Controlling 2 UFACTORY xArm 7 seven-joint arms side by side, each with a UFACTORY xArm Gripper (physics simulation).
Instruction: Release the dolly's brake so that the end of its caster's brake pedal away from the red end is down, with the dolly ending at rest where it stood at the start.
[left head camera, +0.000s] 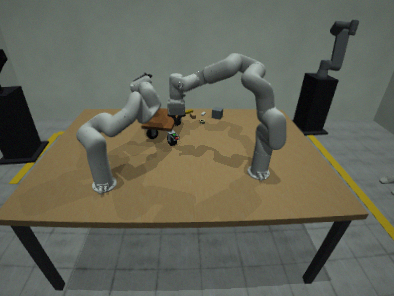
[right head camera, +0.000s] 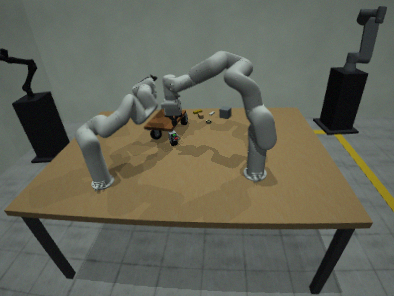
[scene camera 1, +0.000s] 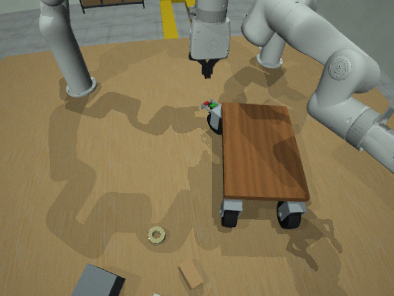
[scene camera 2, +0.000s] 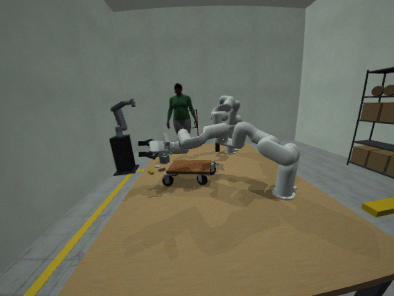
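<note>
The dolly (left head camera: 157, 120) (right head camera: 161, 121) (scene camera 1: 260, 150) (scene camera 2: 190, 166) has a brown wooden deck and stands on black-wheeled casters. Its brake pedal (scene camera 1: 209, 105), with a red end and a green part, sticks out from the near-left caster in the left head camera. Which pedal end is lower is too small to tell. My right gripper (left head camera: 178, 123) (right head camera: 174, 123) (scene camera 1: 207, 76) is shut and empty, pointing down, above the table and apart from the pedal. My left gripper (scene camera 2: 142, 149) is open and empty, held sideways above and beyond the dolly's end away from the pedal.
A grey box (left head camera: 217, 113) (right head camera: 225, 112) (scene camera 1: 96, 282), a ring (scene camera 1: 156, 235) and a tan block (scene camera 1: 190, 274) lie on the table beyond the dolly. A yellow piece (right head camera: 198, 111) lies there too. My left forearm (scene camera 1: 345, 107) reaches past the dolly's side.
</note>
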